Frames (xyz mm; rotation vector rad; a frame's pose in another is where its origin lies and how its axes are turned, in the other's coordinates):
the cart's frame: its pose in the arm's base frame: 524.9 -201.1 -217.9 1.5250 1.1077 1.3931
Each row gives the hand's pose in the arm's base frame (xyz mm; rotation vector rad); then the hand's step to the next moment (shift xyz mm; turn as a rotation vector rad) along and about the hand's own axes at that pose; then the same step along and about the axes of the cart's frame.
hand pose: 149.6 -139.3 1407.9 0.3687 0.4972 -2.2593
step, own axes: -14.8 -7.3 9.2 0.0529 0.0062 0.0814
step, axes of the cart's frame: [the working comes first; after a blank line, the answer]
step, axes of the arm's base frame: 3.3 9.7 15.9 -0.0386 -0.0749 0.0486

14.3 12.2 1.8 -0.0563 0.0660 -0.0441
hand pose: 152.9 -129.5 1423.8 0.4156 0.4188 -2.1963
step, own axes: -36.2 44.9 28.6 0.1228 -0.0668 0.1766
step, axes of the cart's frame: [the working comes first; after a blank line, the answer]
step, axes of the arm's base frame: 52.7 -14.2 34.1 -0.1521 -0.1205 0.1143

-1.5 41.8 48.9 -0.0809 0.1315 -0.1640
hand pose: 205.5 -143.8 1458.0 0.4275 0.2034 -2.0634
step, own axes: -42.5 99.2 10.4 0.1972 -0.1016 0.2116
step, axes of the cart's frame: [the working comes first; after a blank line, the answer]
step, axes of the arm's base frame: 102.7 -19.3 28.8 -0.2237 -0.1737 0.1173

-7.0 43.3 99.2 -0.1319 0.1443 -0.2361
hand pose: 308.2 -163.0 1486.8 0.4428 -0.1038 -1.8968
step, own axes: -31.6 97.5 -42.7 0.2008 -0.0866 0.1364
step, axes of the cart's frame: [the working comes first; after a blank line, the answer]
step, axes of the arm's base frame: 111.0 -0.7 -4.0 -0.1850 -0.1720 0.0510

0.3 7.2 110.8 -0.1506 0.0850 -0.1911
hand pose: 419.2 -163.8 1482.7 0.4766 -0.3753 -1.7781
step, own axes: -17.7 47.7 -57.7 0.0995 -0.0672 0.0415
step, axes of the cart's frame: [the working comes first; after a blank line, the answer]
step, axes of the arm's base frame: 72.8 4.9 -24.4 -0.0989 -0.0792 -0.0091

-1.6 -17.5 74.9 -0.0801 0.0071 -0.0984
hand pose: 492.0 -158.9 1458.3 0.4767 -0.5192 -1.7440
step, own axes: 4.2 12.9 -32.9 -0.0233 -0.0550 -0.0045
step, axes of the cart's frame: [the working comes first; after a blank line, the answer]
step, axes of the arm's base frame: 28.0 -9.8 -19.6 -0.0358 0.0336 -0.0343

-15.0 -12.7 29.7 0.0202 -0.0465 -0.0319
